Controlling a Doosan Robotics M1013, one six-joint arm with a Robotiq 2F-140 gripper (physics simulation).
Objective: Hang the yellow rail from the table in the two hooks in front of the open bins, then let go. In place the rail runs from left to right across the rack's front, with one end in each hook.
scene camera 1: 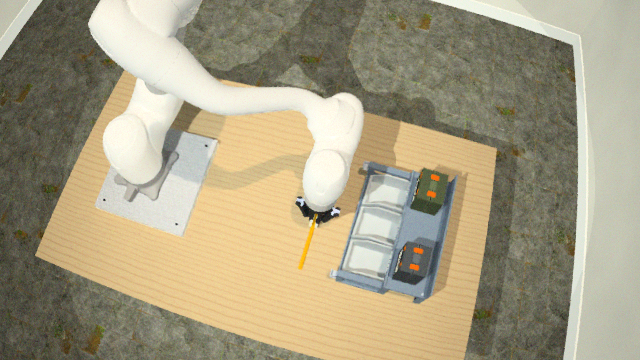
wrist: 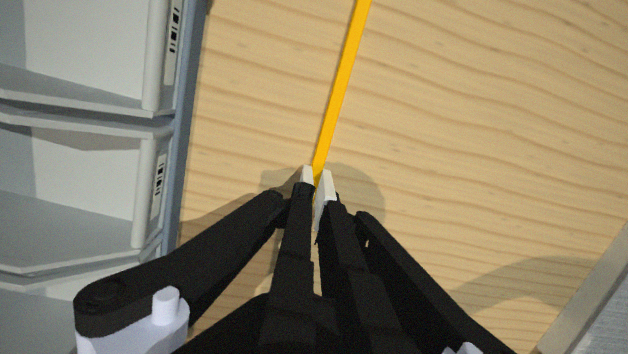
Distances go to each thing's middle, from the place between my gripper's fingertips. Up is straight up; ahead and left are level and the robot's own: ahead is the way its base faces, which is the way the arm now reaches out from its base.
My gripper is now 31 cm short of the dark grey case point(scene camera 1: 413, 259), 6 cm to the left of it and 16 cm below it.
